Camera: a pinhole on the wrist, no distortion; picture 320 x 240 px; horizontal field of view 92.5 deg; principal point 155.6 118.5 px. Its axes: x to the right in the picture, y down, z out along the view. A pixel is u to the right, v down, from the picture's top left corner.
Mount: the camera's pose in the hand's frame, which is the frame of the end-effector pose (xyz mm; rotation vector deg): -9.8 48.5 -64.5 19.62 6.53 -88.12
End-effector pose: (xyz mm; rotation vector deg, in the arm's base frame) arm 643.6 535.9 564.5 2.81 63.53 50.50
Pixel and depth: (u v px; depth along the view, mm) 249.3 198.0 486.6
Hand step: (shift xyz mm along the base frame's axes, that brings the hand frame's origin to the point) 527.3 -5.1 -139.2
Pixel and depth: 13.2 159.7 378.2
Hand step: 163.9 355.2 301.5
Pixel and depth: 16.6 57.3 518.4
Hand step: 165.2 241.0 642.3
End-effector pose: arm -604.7 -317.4 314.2 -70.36 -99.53 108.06
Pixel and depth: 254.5 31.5 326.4
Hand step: -59.3 -213.6 299.7
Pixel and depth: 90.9 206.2 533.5
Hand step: -494.9 -242.3 -232.6
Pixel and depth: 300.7 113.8 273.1
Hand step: -149.9 -49.9 261.9
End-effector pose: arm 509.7 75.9 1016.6 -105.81 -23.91 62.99
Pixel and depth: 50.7 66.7 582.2
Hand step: -676.8 -31.3 -169.7
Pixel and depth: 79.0 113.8 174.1
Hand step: -138.7 -4.5 -69.1
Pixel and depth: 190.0 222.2 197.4
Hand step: -46.3 160.0 -30.0
